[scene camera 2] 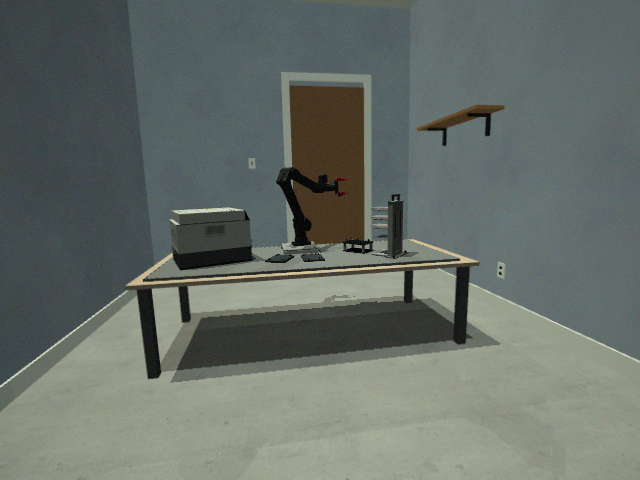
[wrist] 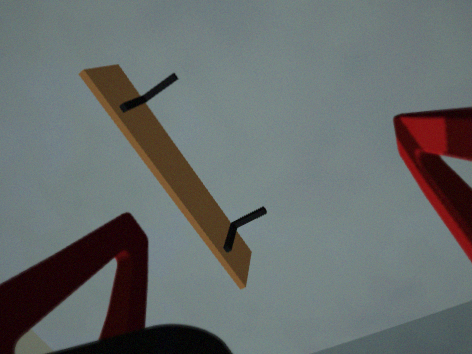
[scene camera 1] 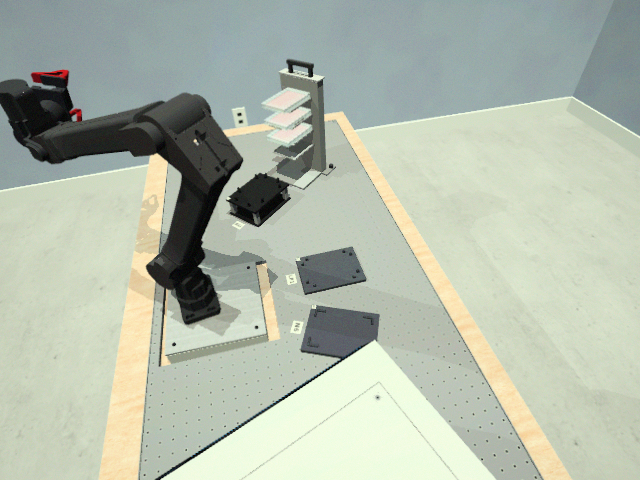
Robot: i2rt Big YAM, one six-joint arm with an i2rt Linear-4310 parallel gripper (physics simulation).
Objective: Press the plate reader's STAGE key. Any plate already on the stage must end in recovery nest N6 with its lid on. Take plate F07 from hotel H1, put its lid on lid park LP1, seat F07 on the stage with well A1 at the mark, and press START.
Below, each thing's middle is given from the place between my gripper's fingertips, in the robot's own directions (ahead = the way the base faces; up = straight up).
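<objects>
The white reader top (scene camera 1: 256, 442) is 15 cm below my hand, and it's 102 cm to the right of my hand and 21 cm ahead of it.
</objects>
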